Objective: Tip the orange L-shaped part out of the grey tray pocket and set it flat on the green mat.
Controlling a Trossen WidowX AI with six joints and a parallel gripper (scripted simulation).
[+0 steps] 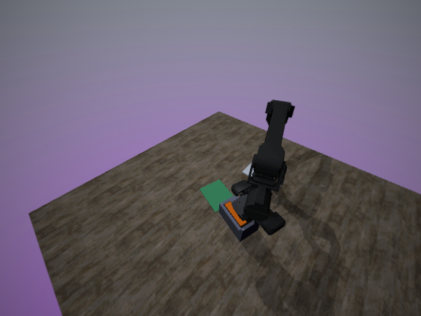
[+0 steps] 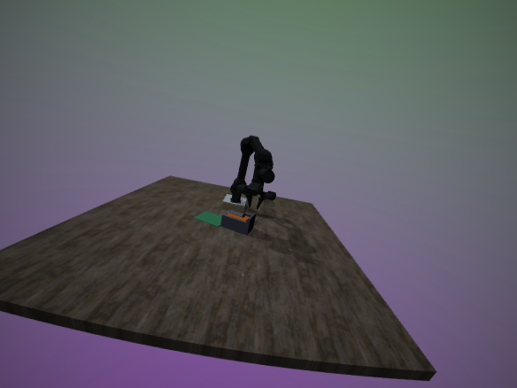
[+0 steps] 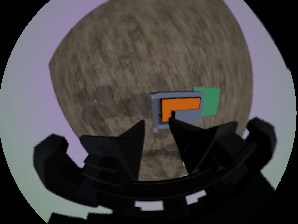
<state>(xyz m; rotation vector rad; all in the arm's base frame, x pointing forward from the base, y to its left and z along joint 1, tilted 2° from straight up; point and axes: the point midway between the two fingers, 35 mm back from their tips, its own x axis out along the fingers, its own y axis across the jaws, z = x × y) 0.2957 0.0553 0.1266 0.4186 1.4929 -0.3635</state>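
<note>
My gripper tip is now 80 mm above the orange L-shaped part, 50 mm to the left of it and 40 mm past it. From my gripper tip the other things lie so: green mat (190 mm to the right, 150 mm below, 110 mm behind).
</note>
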